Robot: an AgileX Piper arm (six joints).
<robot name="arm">
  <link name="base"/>
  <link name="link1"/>
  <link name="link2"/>
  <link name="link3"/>
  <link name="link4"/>
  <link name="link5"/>
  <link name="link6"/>
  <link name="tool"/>
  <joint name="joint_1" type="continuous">
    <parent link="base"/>
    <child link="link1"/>
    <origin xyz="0 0 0.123" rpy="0 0 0"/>
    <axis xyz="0 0 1"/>
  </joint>
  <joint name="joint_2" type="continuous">
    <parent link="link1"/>
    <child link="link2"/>
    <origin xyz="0 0 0" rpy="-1.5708 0 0"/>
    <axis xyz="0 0 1"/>
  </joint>
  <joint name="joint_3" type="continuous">
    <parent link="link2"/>
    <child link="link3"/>
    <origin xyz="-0.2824 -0.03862 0" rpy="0 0 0"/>
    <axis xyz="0 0 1"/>
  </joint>
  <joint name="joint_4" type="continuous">
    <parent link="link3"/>
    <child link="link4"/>
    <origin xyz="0.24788 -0.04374 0" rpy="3.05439 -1.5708 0"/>
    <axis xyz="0 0 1"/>
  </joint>
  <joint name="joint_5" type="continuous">
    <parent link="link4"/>
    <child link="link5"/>
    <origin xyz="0 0 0" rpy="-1.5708 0 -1.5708"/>
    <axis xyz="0 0 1"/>
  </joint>
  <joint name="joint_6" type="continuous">
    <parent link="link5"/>
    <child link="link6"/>
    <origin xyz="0 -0.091 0" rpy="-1.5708 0 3.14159"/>
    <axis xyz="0 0 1"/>
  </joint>
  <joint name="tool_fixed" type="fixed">
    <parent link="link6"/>
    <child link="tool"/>
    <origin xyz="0 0 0" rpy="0 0 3.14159"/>
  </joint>
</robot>
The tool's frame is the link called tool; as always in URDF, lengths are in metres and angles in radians. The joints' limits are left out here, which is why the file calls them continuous.
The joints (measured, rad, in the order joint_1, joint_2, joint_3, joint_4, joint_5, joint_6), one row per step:
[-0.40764 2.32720 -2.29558 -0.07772 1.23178 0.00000]
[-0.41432 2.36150 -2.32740 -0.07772 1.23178 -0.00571]
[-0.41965 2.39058 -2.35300 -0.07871 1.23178 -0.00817]
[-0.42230 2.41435 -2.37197 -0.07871 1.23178 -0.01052]
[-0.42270 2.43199 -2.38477 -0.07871 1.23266 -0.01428]
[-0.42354 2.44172 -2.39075 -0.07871 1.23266 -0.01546]
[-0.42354 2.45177 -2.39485 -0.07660 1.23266 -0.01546]
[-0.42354 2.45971 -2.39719 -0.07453 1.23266 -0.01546]
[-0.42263 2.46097 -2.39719 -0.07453 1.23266 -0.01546]
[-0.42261 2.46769 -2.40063 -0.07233 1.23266 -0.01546]
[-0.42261 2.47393 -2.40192 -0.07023 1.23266 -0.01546]
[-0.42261 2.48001 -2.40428 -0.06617 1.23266 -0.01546]
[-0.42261 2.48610 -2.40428 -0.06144 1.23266 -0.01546]
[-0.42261 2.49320 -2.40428 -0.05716 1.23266 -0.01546]
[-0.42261 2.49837 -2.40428 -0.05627 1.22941 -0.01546]
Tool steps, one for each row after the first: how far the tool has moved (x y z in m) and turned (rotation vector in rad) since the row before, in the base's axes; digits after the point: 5 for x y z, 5 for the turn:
[0.00400 -0.00545 -0.00842 -0.00085 0.00353 -0.00142]
[0.00313 -0.00448 -0.00768 -0.00028 0.00413 -0.00311]
[0.00271 -0.00272 -0.00694 0.00123 0.00490 -0.00048]
[0.00214 -0.00119 -0.00560 0.00119 0.00604 0.00301]
[0.00100 -0.00093 -0.00340 0.00118 0.00368 0.00025]
[0.00117 -0.00033 -0.00413 0.00437 0.00456 0.00007]
[0.00087 -0.00020 -0.00353 0.00419 0.00425 0.00006]
[0.00031 0.00039 -0.00066 0.00052 0.00115 0.00091]
[0.00081 -0.00015 -0.00258 0.00335 0.00209 0.00007]
[0.00064 -0.00009 -0.00294 0.00395 0.00365 0.00004]
[0.00074 0.00005 -0.00257 0.00523 0.00173 0.00005]
[0.00062 0.00017 -0.00324 0.00681 0.00361 0.00004]
[0.00065 0.00011 -0.00378 0.00682 0.00472 0.00001]
[0.00064 -0.00020 -0.00264 0.00160 0.00139 0.00018]

